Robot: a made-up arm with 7 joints. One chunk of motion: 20 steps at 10 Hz.
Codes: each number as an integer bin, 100 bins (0 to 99) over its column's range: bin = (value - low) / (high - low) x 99, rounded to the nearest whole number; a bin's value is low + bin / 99 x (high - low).
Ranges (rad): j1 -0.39..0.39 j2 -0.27..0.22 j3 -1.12..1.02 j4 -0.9..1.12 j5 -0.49..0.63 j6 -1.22..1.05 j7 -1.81..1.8
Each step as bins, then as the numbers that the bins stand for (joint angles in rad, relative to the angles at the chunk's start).
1 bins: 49 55 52 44 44 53 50
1 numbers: -0.0039 0.0022 0.0040 -0.0022 0.0078 -0.0047 0.0132
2 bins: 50 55 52 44 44 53 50
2 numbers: 0.0039 0.0022 0.0040 -0.0022 0.0078 -0.0047 0.0132
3 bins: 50 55 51 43 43 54 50
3 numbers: 0.0039 0.0022 -0.0176 -0.0226 -0.0035 0.0182 0.0132
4 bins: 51 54 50 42 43 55 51
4 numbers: 0.0118 -0.0027 -0.0392 -0.0430 -0.0035 0.0411 0.0497
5 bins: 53 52 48 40 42 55 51
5 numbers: 0.0276 -0.0126 -0.0824 -0.0838 -0.0148 0.0411 0.0497
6 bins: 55 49 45 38 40 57 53
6 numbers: 0.0433 -0.0275 -0.1473 -0.1246 -0.0375 0.0870 0.1226
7 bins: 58 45 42 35 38 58 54
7 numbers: 0.0670 -0.0473 -0.2121 -0.1859 -0.0601 0.1099 0.1591
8 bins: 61 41 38 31 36 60 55
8 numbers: 0.0906 -0.0671 -0.2986 -0.2675 -0.0827 0.1558 0.1956
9 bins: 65 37 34 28 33 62 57
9 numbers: 0.1221 -0.0869 -0.3851 -0.3287 -0.1167 0.2016 0.2685
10 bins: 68 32 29 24 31 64 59
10 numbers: 0.1458 -0.1116 -0.4931 -0.4103 -0.1393 0.2475 0.3414
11 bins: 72 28 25 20 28 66 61
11 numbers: 0.1773 -0.1314 -0.5796 -0.4919 -0.1732 0.2933 0.4143
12 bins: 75 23 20 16 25 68 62
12 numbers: 0.2009 -0.1562 -0.6877 -0.5735 -0.2072 0.3392 0.4508
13 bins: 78 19 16 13 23 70 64
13 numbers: 0.2245 -0.1760 -0.7741 -0.6347 -0.2298 0.3851 0.5237
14 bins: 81 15 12 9 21 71 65
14 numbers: 0.2482 -0.1958 -0.8606 -0.7164 -0.2524 0.4080 0.5602
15 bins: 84 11 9 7 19 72 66
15 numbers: 0.2718 -0.2156 -0.9255 -0.7572 -0.2751 0.4309 0.5967
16 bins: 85 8 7 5 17 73 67
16 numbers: 0.2797 -0.2304 -0.9687 -0.7980 -0.2977 0.4538 0.6331
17 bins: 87 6 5 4 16 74 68
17 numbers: 0.2955 -0.2403 -1.0119 -0.8184 -0.3090 0.4768 0.6696
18 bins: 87 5 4 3 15 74 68
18 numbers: 0.2955 -0.2453 -1.0335 -0.8388 -0.3203 0.4768 0.6696
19 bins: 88 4 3 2 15 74 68
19 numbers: 0.3033 -0.2502 -1.0552 -0.8592 -0.3203 0.4768 0.6696
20 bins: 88 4 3 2 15 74 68
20 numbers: 0.3033 -0.2502 -1.0552 -0.8592 -0.3203 0.4768 0.6696
